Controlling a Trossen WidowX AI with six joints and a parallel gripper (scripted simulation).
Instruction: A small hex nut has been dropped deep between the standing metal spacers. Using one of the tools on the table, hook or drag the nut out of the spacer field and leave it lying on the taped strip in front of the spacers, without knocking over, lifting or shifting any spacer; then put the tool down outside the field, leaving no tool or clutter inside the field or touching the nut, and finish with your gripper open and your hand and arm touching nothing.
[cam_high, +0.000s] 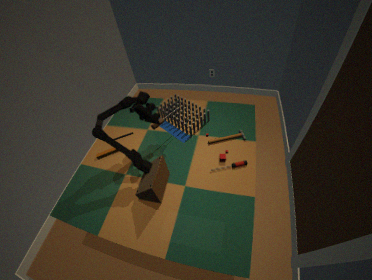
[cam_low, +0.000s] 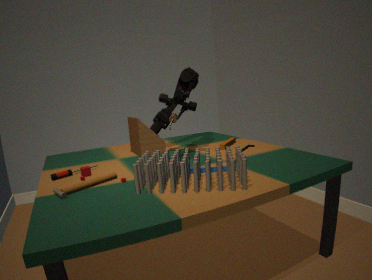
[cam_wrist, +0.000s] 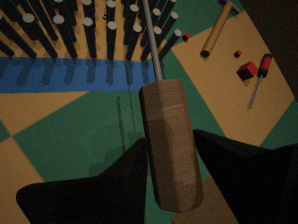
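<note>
My gripper tip is 17 cm short of the blue taped strip, 3 cm to the right of it and 22 cm above it. The rest, counted from my gripper tip: red cube: 2 cm behind, 44 cm to the right, 20 cm below; then orange stick: 19 cm behind, 40 cm to the left, 21 cm below.
</note>
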